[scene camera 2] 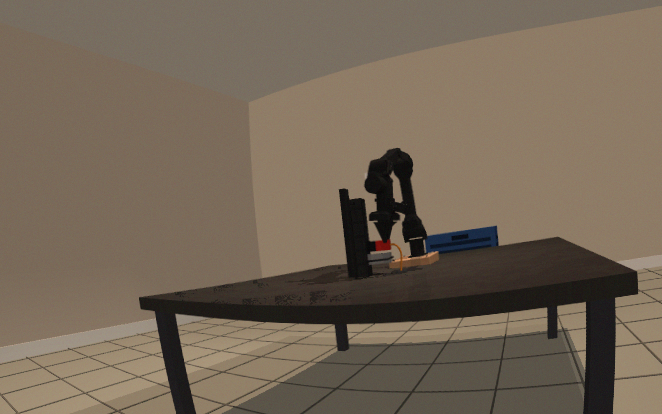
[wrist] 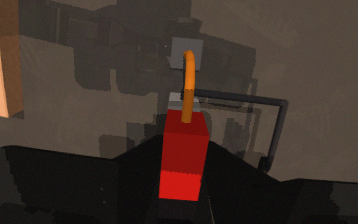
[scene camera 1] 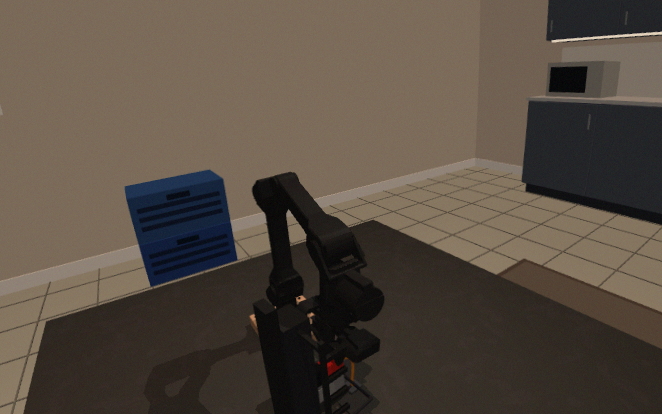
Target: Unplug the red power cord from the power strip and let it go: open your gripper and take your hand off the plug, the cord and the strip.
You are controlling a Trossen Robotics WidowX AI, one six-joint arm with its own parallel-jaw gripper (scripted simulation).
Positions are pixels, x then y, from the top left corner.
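Scene:
My gripper: visible in scene camera 2, the wrist view and scene camera 1 [334, 361]. On my gripper, [wrist: 44, 179] and [scene camera 2: 396, 222]: same spot.

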